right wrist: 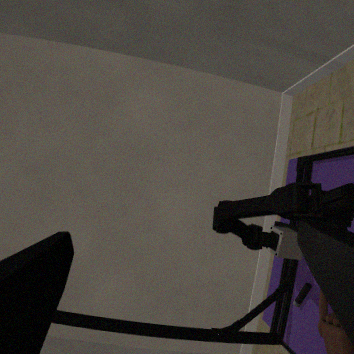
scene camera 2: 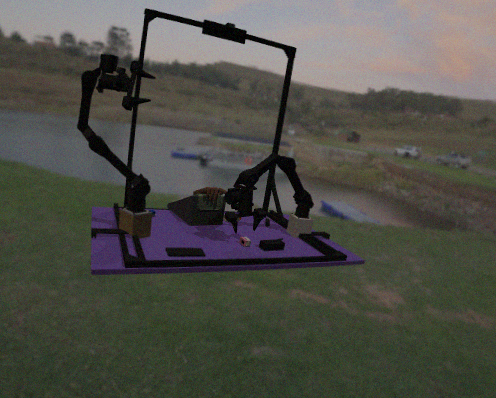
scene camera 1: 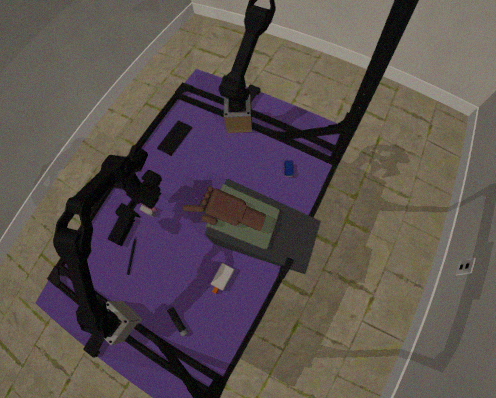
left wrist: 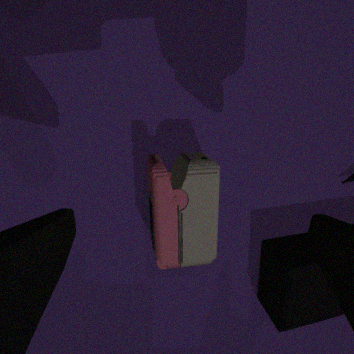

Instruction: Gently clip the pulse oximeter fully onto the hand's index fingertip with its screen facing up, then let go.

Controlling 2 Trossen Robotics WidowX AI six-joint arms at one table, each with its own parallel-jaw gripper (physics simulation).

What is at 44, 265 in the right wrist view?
My right gripper.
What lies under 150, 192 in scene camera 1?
My left gripper.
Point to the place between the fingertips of my right gripper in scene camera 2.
153, 89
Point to a pulse oximeter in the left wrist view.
183, 204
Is my right gripper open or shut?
Open.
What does my right gripper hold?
Nothing.
